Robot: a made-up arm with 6 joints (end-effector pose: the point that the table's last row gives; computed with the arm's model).
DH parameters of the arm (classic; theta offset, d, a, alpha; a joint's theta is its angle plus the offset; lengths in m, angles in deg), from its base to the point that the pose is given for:
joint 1: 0 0.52 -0.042 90
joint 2: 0 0.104 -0.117 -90
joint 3: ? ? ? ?
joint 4: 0 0.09 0.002 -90
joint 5: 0 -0.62 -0.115 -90
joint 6: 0 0.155 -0.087 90
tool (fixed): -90 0.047 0 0
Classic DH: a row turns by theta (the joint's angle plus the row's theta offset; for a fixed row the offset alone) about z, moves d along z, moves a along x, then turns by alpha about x.
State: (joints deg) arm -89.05 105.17 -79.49 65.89 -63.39 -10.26
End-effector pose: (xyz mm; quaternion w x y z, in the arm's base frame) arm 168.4 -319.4 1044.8 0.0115 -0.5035 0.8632 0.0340
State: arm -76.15 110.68 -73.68 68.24 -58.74 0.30
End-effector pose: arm 267.2 -215.0 1032.9 0.1202 0.5442 -0.8280 -0.0613
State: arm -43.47 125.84 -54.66 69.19 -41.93 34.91
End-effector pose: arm 369.4 55.9 984.3 0.4166 0.4516 -0.7821 -0.1042
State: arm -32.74 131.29 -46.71 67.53 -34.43 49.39
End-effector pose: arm 369.5 134.2 976.5 0.4698 0.3587 -0.7955 -0.1336
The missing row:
joint 3: 90 -0.291 0.011 90
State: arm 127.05 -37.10 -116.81 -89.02 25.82 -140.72
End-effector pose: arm 259.3 -720.3 830.6 0.9851 0.1631 0.0544 0.0023
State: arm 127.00 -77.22 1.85 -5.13 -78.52 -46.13
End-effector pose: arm 652.4 -792.6 568.5 0.8757 -0.2813 -0.0088 0.3924
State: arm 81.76 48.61 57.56 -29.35 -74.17 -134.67
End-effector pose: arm 358.8 683.5 -83.4 0.0701 -0.7867 -0.1653 -0.5907
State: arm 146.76 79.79 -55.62 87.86 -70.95 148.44
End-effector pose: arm -294.6 -84.5 900.0 0.4224 -0.0244 -0.0350 0.9054
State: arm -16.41 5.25 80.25 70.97 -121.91 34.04
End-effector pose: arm -666.4 227.6 200.2 0.6979 -0.2355 0.6371 -0.2270
